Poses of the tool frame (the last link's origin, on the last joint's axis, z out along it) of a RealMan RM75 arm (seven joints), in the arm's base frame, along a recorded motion.
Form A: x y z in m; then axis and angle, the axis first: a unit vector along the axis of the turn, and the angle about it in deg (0 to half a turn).
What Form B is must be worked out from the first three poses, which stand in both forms.
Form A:
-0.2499, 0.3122, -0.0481, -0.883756, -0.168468, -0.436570, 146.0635
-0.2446, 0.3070, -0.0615, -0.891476, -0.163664, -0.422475, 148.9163
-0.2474, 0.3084, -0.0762, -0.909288, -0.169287, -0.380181, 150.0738
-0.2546, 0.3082, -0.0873, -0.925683, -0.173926, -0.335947, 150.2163
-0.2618, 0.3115, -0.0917, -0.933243, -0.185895, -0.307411, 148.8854
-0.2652, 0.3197, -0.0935, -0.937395, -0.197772, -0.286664, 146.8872
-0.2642, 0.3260, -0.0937, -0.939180, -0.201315, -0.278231, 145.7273
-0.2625, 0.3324, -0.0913, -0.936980, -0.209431, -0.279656, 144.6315
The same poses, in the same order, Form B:
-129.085, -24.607, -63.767, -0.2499, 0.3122, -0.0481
-132.755, -24.372, -62.913, -0.2446, 0.3070, -0.0615
-136.460, -25.406, -57.055, -0.2474, 0.3084, -0.0762
-139.053, -26.127, -50.465, -0.2546, 0.3082, -0.0873
-138.946, -27.677, -45.769, -0.2618, 0.3115, -0.0917
-137.691, -29.050, -42.107, -0.2652, 0.3197, -0.0935
-136.864, -29.337, -40.546, -0.2642, 0.3260, -0.0937
-135.517, -30.290, -40.447, -0.2625, 0.3324, -0.0913

